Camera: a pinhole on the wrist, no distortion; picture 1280 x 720 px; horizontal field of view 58.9 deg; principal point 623.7 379.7 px. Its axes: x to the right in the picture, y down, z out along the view. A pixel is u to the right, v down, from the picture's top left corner.
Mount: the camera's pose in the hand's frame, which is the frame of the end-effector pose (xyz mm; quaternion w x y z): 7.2 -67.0 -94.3 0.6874 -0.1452 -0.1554 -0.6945
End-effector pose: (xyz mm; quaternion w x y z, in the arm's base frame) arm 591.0 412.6 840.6 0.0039 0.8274 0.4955 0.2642
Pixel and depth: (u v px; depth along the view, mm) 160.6 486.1 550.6
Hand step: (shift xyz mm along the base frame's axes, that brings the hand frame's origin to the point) 458.2 -60.7 -148.0
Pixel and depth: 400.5 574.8 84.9
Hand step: -16.3 19.7 25.1
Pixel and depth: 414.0 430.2 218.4
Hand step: 93.6 3.9 -52.8
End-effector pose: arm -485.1 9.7 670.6 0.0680 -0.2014 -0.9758 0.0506
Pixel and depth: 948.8 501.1 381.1
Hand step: -87.2 -12.1 -288.3
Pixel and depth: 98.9 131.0 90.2
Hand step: 19.8 4.7 26.9
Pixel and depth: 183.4 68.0 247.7
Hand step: 91.0 81.7 -111.3
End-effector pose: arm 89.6 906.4 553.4 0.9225 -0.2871 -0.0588 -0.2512
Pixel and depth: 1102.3 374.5 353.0
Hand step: -18.0 122.0 266.9
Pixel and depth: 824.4 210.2 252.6
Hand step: -25.4 98.7 119.7
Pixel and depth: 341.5 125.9 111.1
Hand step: -14.1 8.3 -11.2
